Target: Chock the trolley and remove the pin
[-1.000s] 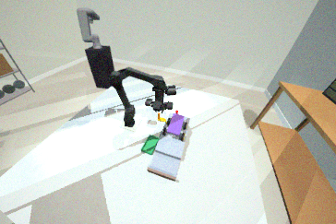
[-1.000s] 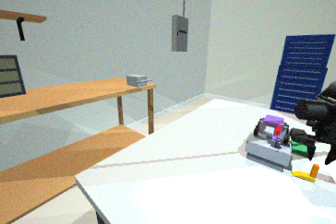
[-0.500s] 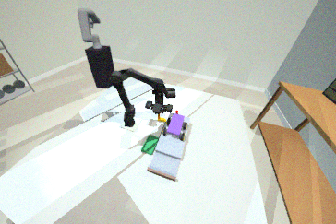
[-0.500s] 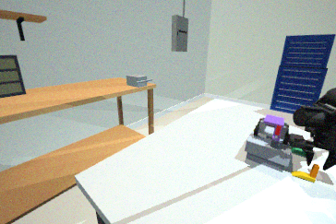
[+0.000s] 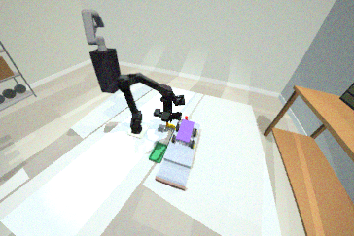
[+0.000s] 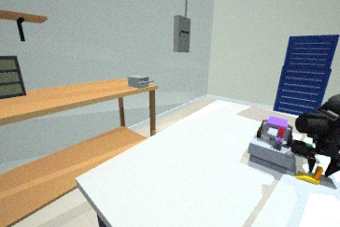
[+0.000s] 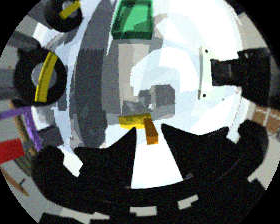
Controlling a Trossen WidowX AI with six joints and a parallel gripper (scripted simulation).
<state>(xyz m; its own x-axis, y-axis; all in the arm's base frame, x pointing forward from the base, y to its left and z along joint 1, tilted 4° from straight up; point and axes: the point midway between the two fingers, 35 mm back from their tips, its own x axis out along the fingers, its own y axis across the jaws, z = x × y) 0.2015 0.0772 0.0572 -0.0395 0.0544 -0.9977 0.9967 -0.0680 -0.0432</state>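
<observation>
My gripper tip is 120 mm short of the purple-topped trolley, 140 mm to the left of it and 70 mm below it. From my gripper tip the other things lie so: chock (20 mm ahead, 10 mm below); then red-headed stop pin (120 mm ahead, 40 mm to the right, 90 mm above); then grey ramp (120 mm ahead, 150 mm to the right, 10 mm above).
</observation>
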